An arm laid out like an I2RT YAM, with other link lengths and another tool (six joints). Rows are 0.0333 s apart.
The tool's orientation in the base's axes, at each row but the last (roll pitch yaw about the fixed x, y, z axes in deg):
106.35 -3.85 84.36
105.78 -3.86 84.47
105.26 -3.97 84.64
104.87 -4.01 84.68
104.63 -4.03 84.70
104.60 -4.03 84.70
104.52 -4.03 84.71
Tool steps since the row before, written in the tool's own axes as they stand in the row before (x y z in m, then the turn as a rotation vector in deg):
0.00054 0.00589 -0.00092 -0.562 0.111 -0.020
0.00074 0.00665 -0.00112 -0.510 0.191 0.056
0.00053 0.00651 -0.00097 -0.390 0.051 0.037
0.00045 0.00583 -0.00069 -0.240 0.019 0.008
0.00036 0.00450 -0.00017 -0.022 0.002 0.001
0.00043 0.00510 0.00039 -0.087 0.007 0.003
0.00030 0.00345 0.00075 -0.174 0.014 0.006
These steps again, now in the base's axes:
0.00079 0.00007 0.00593 -0.044 -0.567 0.074
0.00075 0.00022 0.00674 0.055 -0.528 0.134
0.00078 0.00000 0.00656 0.012 -0.395 0.012
0.00083 -0.00003 0.00583 -0.010 -0.241 -0.001
0.00097 -0.00004 0.00441 -0.001 -0.022 0.000
0.00166 -0.00006 0.00486 -0.003 -0.087 0.000
0.00159 -0.00007 0.00317 -0.007 -0.175 0.000

